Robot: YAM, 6 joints.
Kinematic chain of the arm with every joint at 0, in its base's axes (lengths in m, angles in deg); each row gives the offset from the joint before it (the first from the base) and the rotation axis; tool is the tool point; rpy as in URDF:
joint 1: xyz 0 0 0.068 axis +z
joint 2: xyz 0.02 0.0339 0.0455 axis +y
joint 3: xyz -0.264 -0.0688 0 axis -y
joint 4: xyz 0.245 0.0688 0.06 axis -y
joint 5: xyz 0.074 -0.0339 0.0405 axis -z
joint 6: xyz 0.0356 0 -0.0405 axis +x
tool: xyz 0 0 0 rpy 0 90 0
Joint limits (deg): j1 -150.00..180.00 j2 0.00..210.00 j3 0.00..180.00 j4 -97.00..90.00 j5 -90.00..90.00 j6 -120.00..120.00
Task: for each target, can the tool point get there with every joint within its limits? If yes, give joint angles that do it. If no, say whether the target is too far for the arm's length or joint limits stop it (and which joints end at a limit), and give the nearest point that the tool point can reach.
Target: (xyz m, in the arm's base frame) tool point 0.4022 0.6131 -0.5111
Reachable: no: too far | nearest point 0.2756 0.4201 -0.2764 | short by 0.329 m
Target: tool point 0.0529 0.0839 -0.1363
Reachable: yes | joints 39.75 187.85 61.45 -65.52 -59.47 -88.79
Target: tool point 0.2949 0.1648 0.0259
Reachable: yes | joints 23.92 131.74 41.28 65.12 -60.75 -93.51
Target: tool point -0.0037 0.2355 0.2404
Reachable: yes | joints 99.20 73.65 47.91 -35.51 72.79 -13.66
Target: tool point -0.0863 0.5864 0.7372
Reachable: no: too far | nearest point -0.0645 0.4386 0.5745 | short by 0.221 m
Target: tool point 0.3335 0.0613 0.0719
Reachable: yes | joints 5.20 116.06 48.69 11.90 -59.82 -91.82
